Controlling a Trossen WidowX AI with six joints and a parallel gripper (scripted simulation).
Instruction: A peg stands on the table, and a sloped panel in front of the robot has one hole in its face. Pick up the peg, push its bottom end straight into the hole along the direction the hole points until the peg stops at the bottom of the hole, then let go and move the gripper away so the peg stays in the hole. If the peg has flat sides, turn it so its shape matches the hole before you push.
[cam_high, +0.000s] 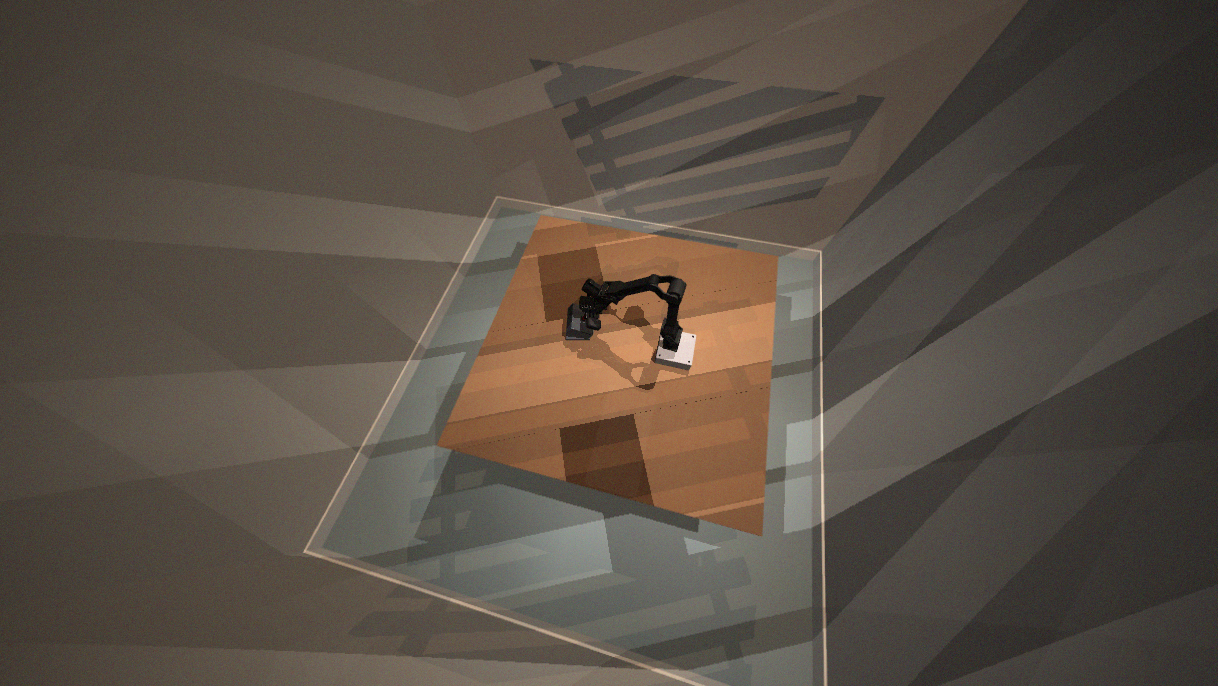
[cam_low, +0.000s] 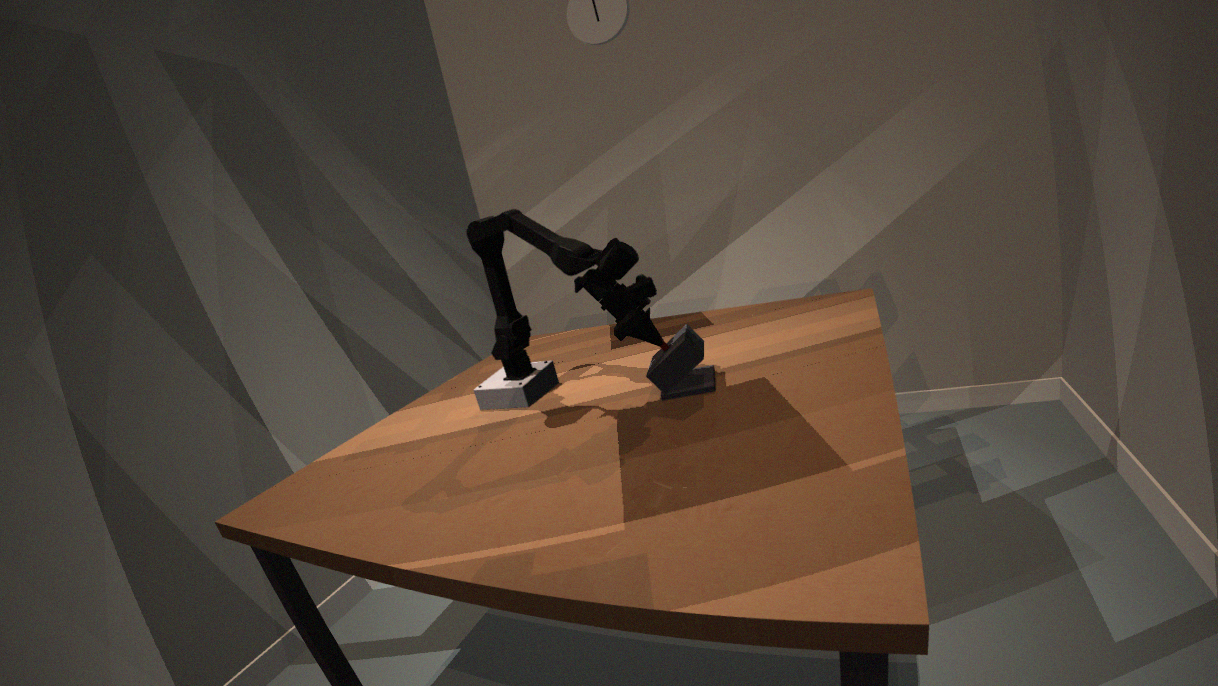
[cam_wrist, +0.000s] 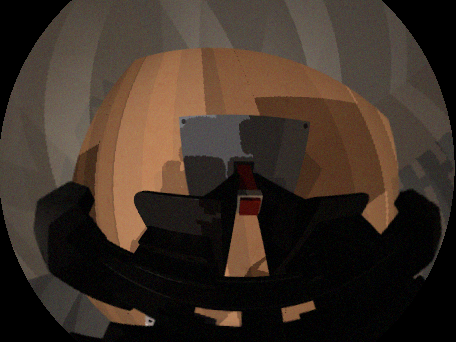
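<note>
Now: the red peg 1 cm behind my gripper tip and 1 cm above it. From my gripper tip the other things lie so: dark grey sloped panel: 4 cm below, 2 cm ahead, 1 cm to the left.
</note>
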